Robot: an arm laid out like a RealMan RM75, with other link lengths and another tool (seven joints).
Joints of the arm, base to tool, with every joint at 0 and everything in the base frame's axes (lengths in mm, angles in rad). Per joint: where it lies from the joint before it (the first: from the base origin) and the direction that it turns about. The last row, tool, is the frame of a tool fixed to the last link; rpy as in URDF.
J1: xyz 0 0 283.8 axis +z
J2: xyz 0 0 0 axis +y
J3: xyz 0 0 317.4 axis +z
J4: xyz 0 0 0 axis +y
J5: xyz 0 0 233.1 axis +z
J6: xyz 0 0 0 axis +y
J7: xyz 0 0 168.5 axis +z
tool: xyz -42 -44 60 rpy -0.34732 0 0.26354
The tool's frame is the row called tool.
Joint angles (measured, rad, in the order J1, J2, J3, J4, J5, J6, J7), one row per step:
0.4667 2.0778 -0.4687 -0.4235 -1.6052 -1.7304 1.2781
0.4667 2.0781 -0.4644 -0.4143 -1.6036 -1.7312 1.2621
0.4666 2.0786 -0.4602 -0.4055 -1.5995 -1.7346 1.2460
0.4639 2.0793 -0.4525 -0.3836 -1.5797 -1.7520 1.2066
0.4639 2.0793 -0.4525 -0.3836 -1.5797 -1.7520 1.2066
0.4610 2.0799 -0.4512 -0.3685 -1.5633 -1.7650 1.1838
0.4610 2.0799 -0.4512 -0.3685 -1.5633 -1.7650 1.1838
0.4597 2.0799 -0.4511 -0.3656 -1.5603 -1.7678 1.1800
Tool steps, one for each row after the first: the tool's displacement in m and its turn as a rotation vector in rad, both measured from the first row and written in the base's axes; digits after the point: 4 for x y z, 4 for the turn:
0.0003 -0.0008 -0.0001 0.0102 0.0004 0.0012
0.0001 -0.0019 0.0004 0.0222 0.0031 0.0044
-0.0011 -0.0061 0.0040 0.0566 0.0179 0.0168
-0.0011 -0.0061 0.0040 0.0566 0.0179 0.0168
-0.0018 -0.0094 0.0061 0.0769 0.0309 0.0243
-0.0018 -0.0094 0.0061 0.0769 0.0309 0.0243
-0.0017 -0.0103 0.0065 0.0803 0.0336 0.0251

